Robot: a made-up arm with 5 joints.
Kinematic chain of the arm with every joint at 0, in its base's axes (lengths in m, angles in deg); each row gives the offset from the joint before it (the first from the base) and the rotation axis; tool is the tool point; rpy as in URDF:
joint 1: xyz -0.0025 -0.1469 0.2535 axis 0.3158 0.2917 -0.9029
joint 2: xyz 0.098 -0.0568 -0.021 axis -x
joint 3: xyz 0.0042 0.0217 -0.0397 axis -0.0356 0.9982 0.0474
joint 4: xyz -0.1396 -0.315 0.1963 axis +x
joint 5: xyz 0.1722 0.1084 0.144 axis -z
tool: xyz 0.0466 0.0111 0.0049 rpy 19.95 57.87 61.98
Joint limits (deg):
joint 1: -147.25..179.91
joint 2: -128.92..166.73
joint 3: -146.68..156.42
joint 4: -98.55..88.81
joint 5: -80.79..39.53
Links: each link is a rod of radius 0.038 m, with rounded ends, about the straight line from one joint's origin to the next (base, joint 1, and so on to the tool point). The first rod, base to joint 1, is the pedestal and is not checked.
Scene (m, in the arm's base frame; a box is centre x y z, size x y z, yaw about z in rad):
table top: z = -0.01
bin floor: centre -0.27 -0.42 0 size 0.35 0.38 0.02 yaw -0.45
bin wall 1: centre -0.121 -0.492 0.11 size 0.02 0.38 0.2 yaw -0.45
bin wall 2: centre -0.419 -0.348 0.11 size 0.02 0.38 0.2 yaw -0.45
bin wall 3: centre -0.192 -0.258 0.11 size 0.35 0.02 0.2 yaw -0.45
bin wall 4: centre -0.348 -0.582 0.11 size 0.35 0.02 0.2 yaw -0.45
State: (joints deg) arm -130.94 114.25 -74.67 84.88 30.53
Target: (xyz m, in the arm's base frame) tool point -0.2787 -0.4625 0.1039
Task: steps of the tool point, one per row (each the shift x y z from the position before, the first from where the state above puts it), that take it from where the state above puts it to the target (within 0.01 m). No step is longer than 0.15 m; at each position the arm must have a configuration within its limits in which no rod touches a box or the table.
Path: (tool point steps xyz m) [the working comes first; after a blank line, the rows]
Joints at the target: -138.29 130.15 -38.75 88.81 14.61
Straight joint move there: clear.

1: -0.0156 -0.0140 -0.1022
2: -0.0057 0.0016 -0.1007
3: 0.0012 0.0165 -0.0946

